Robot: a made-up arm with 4 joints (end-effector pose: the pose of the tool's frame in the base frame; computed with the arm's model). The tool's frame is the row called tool.
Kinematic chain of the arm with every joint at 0, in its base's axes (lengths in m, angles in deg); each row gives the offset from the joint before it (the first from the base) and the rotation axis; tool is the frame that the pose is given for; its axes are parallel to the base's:
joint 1: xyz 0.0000 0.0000 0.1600 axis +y
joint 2: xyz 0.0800 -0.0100 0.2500 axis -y
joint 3: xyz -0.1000 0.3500 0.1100 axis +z
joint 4: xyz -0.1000 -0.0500 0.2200 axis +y
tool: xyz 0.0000 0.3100 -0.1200
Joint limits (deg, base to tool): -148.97..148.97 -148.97..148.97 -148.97..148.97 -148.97..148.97
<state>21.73 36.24 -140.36 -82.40</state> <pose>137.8 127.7 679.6 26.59 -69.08 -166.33</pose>
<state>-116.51 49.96 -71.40 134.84</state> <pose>-441.4 598.4 -262.7 16.71 -39.55 60.08</pose>
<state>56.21 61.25 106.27 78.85</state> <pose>-62.2 58.1 512.8 -26.59 79.14 80.15</pose>
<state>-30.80 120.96 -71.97 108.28</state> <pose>-304.6 623.9 130.2 47.29 -52.24 29.15</pose>
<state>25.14 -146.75 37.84 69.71</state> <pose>642.4 414.9 127.1 169.06 -62.87 152.20</pose>
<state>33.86 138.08 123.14 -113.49</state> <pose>-81.1 206.3 -83.1 -54.27 0.81 -160.50</pose>
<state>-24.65 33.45 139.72 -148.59</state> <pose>-525.2 117.4 445.7 -101.68 -55.91 -100.11</pose>
